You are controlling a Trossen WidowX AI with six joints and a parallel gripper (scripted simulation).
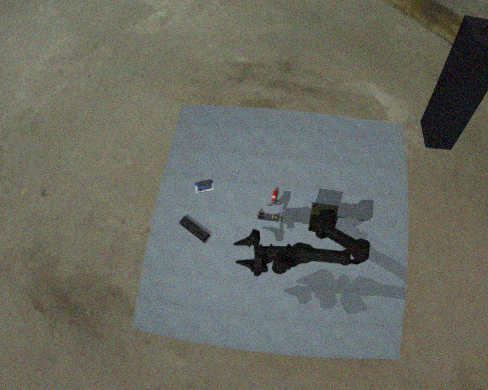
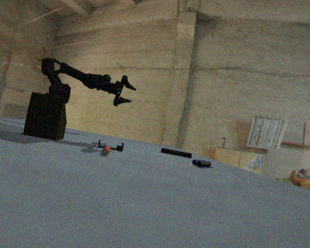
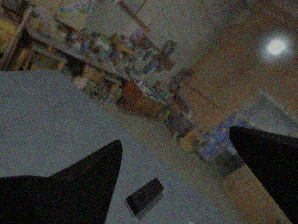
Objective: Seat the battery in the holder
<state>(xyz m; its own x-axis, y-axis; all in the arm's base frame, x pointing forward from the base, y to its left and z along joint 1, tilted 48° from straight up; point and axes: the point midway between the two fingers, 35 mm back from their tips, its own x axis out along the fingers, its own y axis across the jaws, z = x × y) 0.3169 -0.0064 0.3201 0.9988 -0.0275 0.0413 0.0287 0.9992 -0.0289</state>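
Right now my gripper tip is 13 cm past the battery, 37 cm to the left of it and 28 cm above it. Round my gripper tip: white card: 22 cm ahead, 42 cm to the right, 28 cm below.
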